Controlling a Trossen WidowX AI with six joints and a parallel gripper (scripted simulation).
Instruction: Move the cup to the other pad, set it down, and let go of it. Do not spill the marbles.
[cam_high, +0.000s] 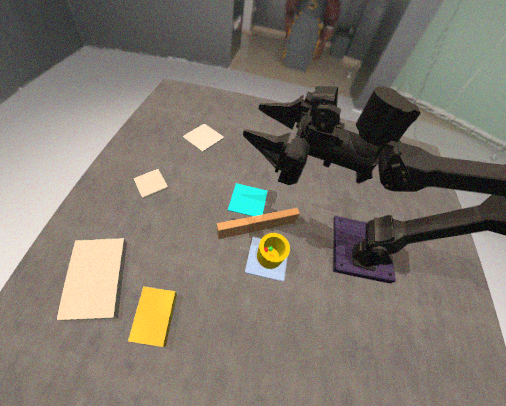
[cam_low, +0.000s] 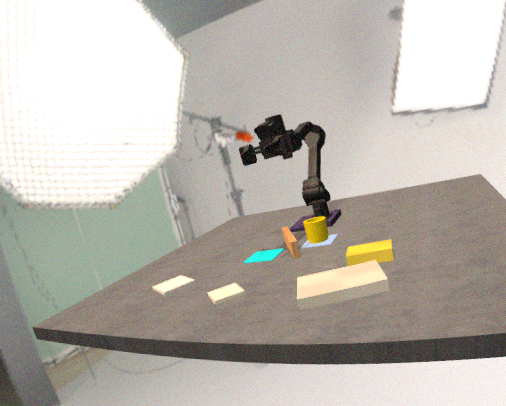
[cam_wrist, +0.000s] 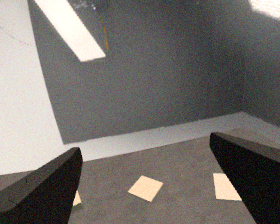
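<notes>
Now: gripper tip 280 mm above the yellow cup, 120 mm past it and 90 mm to the right of it. Round my gripper tip: cyan pad 330 mm below, 60 mm to the right, 10 mm behind; large cream block 310 mm below, 290 mm to the left, 250 mm ahead; orange bar 300 mm below, 60 mm behind, 20 mm to the left.
</notes>
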